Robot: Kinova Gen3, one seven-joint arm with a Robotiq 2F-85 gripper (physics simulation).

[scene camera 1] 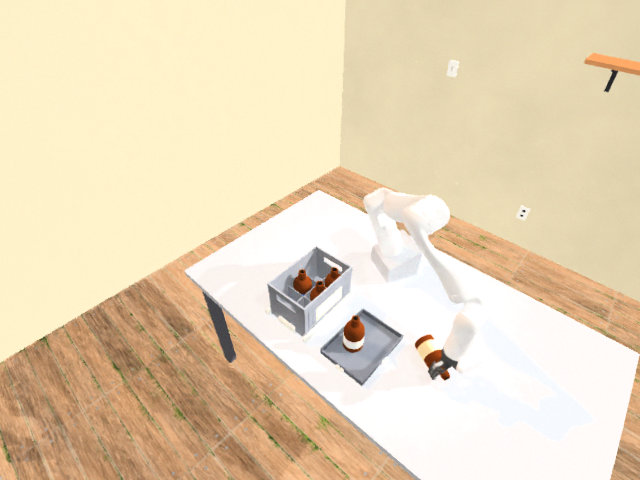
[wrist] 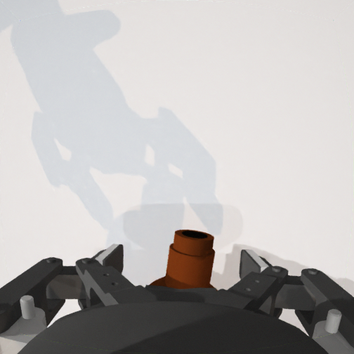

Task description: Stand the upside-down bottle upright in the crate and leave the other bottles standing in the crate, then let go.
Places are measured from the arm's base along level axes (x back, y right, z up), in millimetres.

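Where they show: gripper, between the fingertips: [scene camera 1: 443, 373]; arm's base, origin of its link: [scene camera 1: 391, 248].
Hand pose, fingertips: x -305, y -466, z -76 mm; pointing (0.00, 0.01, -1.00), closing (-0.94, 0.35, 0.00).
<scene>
Each offset is from my fingertips to the top centre of the thing. "*": to the spot under its first point. Level surfaces: height alone.
A brown bottle with a cream label {dx +19, dy +51, dz +48 mm} [scene camera 1: 426, 348] [wrist: 189, 272] lies on its side on the table, its neck toward the front right in the scene view. My gripper [scene camera 1: 438, 372] [wrist: 181, 260] is open over the neck end. In the wrist view the neck shows between the spread fingers, with space on both sides; the body is mostly hidden by the gripper. The grey crate {dx -101, dy +548, dz +149 mm} [scene camera 1: 287, 310] holds three brown bottles, a left one {dx -105, dy +592, dz +137 mm} [scene camera 1: 302, 283], a middle one {dx -98, dy +503, dz +137 mm} [scene camera 1: 317, 293] and a right one {dx -8, dy +514, dz +137 mm} [scene camera 1: 332, 277], all neck up; their lower parts are hidden.
A grey tray {* dx -47, dy +240, dz -21 mm} [scene camera 1: 379, 342] lies between the crate and the lying bottle. Another brown bottle with a white label {dx -121, dy +306, dz +134 mm} [scene camera 1: 354, 333] stands upright in it. The robot's base [scene camera 1: 397, 263] stands behind on the white table {dz -27 mm} [scene camera 1: 496, 423].
</scene>
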